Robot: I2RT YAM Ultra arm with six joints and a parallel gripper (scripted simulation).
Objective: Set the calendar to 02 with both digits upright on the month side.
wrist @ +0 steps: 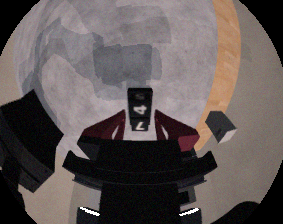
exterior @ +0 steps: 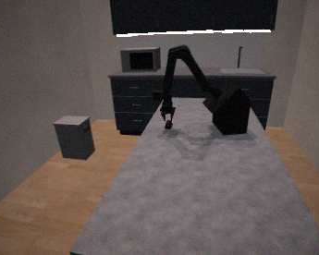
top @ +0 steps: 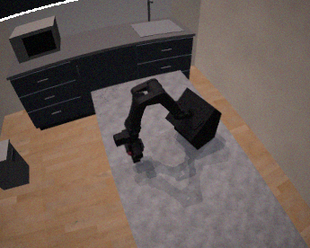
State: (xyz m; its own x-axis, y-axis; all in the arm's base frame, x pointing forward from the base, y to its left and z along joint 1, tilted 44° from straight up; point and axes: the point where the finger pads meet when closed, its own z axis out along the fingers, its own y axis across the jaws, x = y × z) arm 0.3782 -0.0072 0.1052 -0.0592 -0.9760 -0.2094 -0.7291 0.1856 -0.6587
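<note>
My gripper is now 3 cm above the dark calendar cube. Round my hand: dark tray: 2 cm to the right, 5 cm below.
</note>
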